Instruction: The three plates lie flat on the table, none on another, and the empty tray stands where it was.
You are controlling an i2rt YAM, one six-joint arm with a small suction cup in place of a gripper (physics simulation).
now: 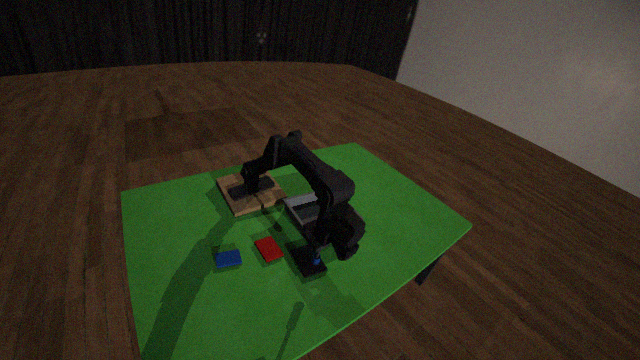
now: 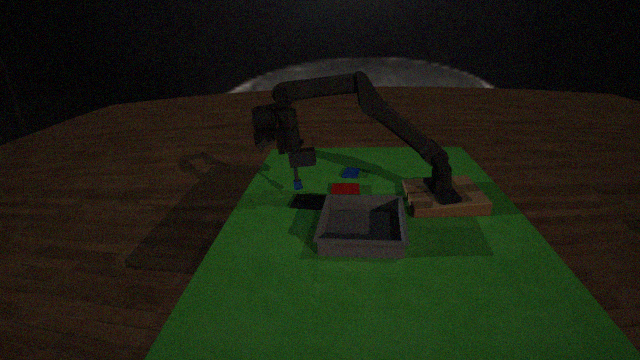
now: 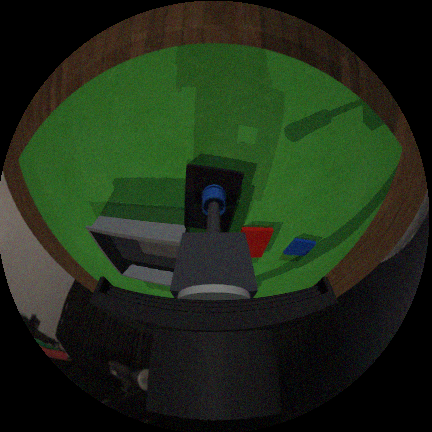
Labels:
my suction cup: holds nothing
a black plate: on the table
a grey tray: on the table

